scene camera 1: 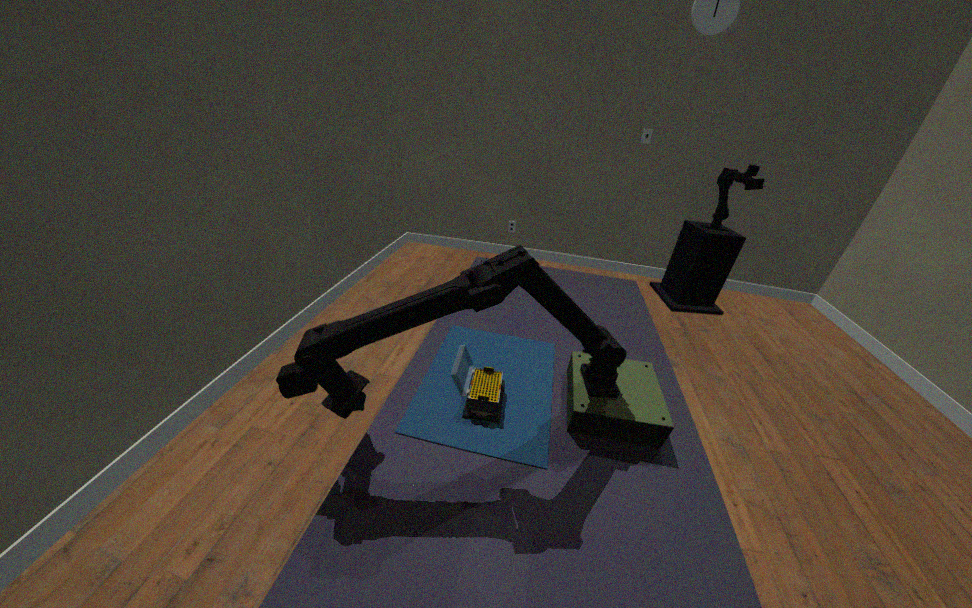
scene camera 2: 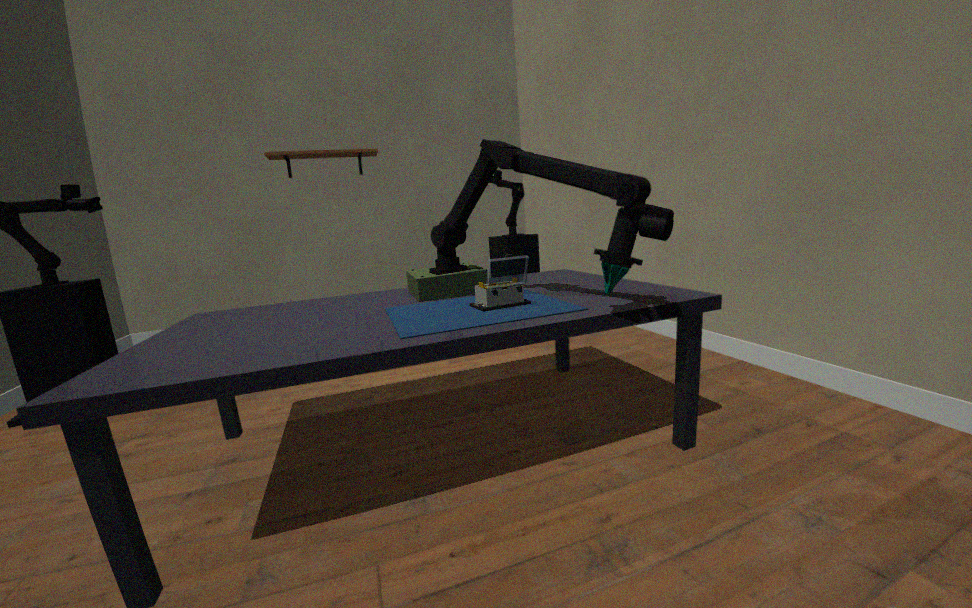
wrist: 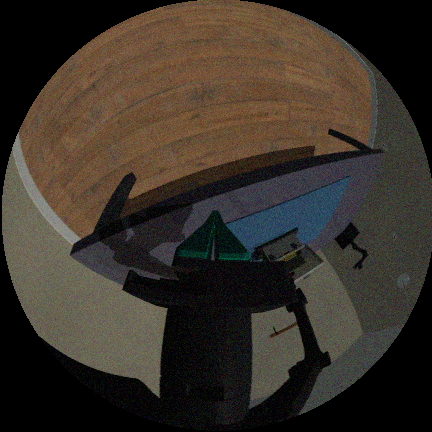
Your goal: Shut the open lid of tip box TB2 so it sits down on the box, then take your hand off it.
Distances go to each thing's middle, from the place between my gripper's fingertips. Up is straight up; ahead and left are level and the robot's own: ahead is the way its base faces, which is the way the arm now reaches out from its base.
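Blue mat (scene camera 1: 435, 413): 50 mm below my hand, 190 mm to the right, 330 mm behind.
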